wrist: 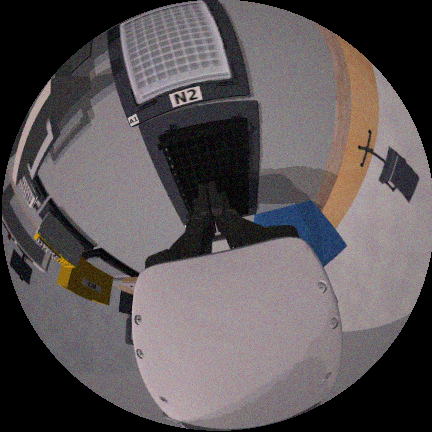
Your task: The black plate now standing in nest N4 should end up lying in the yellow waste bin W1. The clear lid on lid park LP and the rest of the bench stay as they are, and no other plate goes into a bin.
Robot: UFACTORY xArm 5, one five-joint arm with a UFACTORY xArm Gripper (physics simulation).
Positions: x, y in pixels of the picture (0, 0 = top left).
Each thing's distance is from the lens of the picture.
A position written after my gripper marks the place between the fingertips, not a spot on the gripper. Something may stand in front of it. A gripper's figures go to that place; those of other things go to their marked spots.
my gripper [209, 193]: 0.13 m
black plate [217, 150]: 0.13 m
